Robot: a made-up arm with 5 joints.
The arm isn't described. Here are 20 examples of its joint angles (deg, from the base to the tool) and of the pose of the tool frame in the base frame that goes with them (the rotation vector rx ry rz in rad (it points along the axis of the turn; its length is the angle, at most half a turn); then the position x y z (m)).
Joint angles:
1: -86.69 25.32 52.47 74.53 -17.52
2: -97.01 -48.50 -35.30 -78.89 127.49
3: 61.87 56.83 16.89 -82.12 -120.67
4: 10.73 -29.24 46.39 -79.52 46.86
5: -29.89 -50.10 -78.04 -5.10 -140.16
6: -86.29 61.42 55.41 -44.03 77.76
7: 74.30 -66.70 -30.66 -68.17 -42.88
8: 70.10 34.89 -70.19 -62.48 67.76
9: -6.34 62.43 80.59 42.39 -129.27
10: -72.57 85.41 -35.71 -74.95 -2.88
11: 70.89 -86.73 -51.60 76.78 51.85
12: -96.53 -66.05 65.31 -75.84 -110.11
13: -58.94 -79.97 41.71 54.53 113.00
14: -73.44 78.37 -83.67 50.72 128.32
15: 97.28 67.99 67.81 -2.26 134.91
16: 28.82 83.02 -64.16 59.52 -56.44
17: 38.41 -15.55 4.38 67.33 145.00
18: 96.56 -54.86 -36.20 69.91 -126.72
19: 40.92 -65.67 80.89 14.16 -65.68
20: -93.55 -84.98 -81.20 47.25 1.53
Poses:
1: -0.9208 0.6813 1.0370 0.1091 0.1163 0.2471
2: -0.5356 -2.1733 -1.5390 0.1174 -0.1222 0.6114
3: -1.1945 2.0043 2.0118 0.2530 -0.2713 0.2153
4: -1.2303 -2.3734 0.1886 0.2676 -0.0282 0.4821
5: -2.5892 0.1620 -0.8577 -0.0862 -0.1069 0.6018
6: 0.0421 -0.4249 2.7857 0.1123 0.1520 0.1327
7: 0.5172 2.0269 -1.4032 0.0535 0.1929 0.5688
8: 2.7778 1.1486 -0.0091 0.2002 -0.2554 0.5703
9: -1.8292 0.6948 -1.5841 0.1138 0.0036 0.2445
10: 1.3195 -1.6225 0.7308 0.2121 0.3498 0.1823
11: -2.2954 -1.3266 -0.1273 0.0349 0.2103 0.5045
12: 2.8139 0.7390 -0.0487 0.0952 0.0629 0.4755
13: -0.7784 -1.6220 2.3884 0.1313 0.0487 0.4461
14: 0.4778 0.9777 -2.6183 0.2173 0.3870 0.2593
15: 0.7007 -0.3223 0.5782 0.1017 -0.0465 0.1577
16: 0.0588 -0.2163 -1.5310 0.4237 -0.1724 0.1626
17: -0.6774 0.0037 1.7523 0.2736 -0.1304 0.4461
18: -0.6466 2.1863 1.4380 0.1108 0.0278 0.6042
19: 0.2907 -1.1860 -1.7046 0.1855 -0.0664 0.3334
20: -2.0219 1.8589 0.5109 0.1221 -0.3174 0.4422
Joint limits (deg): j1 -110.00..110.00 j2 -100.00..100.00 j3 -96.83..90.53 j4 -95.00..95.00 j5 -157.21..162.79
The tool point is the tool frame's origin. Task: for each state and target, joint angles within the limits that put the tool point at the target. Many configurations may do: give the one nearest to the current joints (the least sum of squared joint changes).
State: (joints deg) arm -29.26 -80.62 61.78 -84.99 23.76
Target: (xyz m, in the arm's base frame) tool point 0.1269 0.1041 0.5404
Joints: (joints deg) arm -76.72 -44.00 35.51 -71.93 23.76
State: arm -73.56 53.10 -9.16 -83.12 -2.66
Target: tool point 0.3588 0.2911 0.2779
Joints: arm -48.53 63.33 -26.99 -63.89 -2.66
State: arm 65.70 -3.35 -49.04 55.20 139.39
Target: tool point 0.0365 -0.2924 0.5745
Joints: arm 103.68 22.94 -67.93 20.52 139.39
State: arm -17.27 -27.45 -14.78 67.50 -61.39
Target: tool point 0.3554 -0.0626 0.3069
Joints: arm 14.61 18.22 9.09 65.22 -61.39
